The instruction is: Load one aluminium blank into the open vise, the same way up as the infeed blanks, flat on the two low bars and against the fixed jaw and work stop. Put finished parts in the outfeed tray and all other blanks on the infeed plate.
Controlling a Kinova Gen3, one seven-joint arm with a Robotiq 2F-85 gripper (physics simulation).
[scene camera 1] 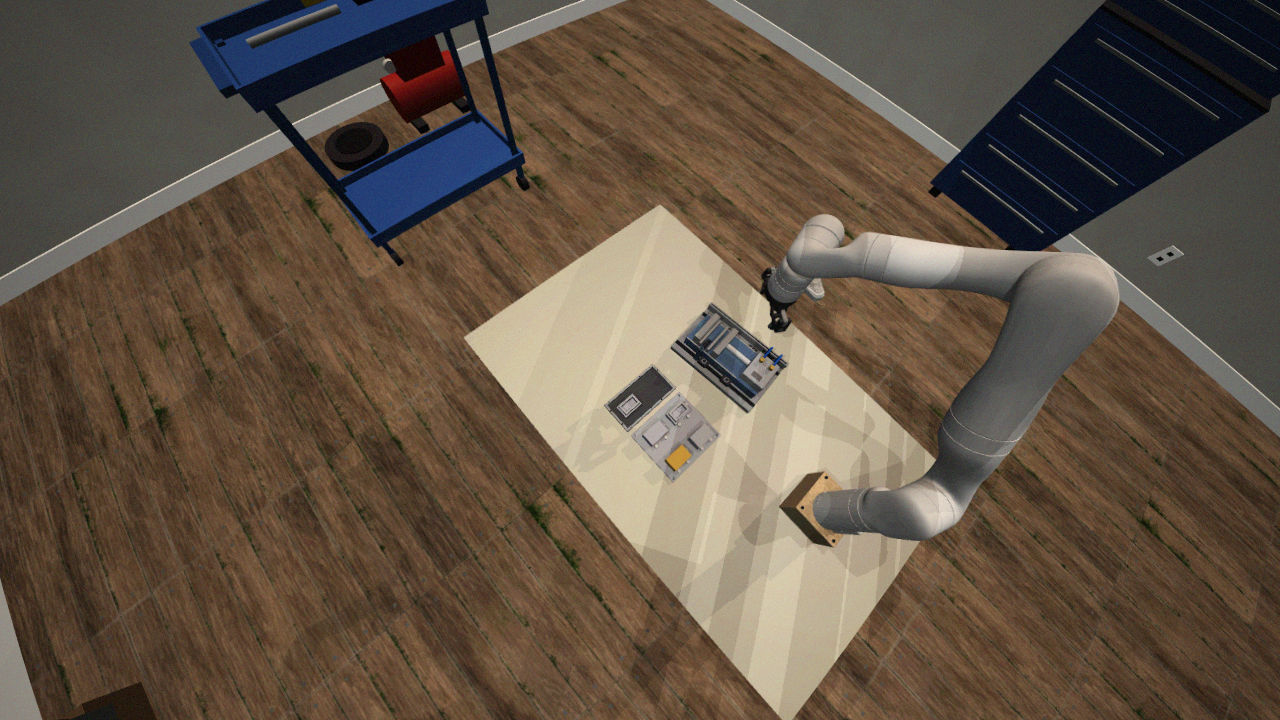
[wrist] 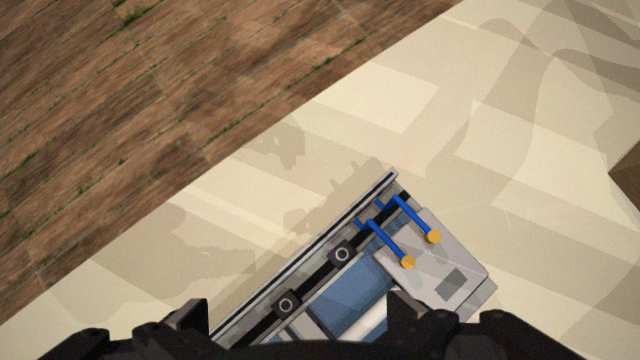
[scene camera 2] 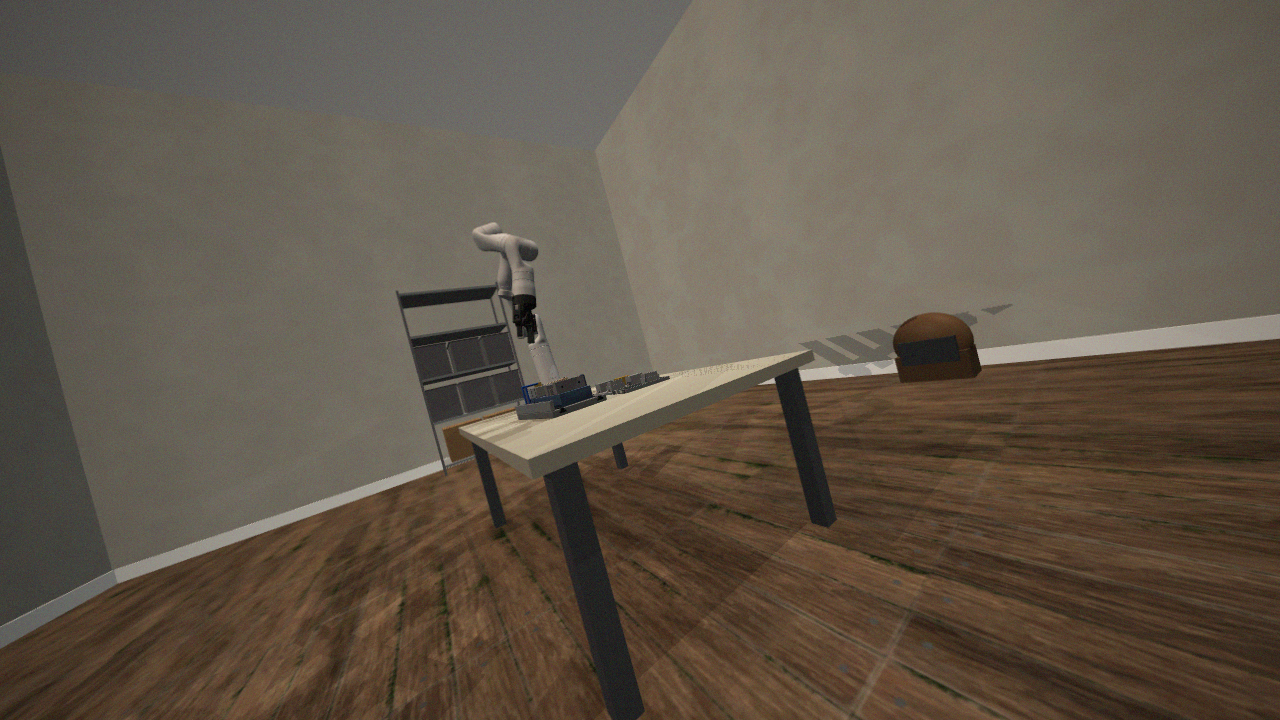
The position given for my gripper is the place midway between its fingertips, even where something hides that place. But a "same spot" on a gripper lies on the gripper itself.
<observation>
my gripper: scene camera 1; wrist 298,316; scene camera 2
same spot on my gripper: (scene camera 1: 781,325) = (scene camera 2: 535,318)
</observation>
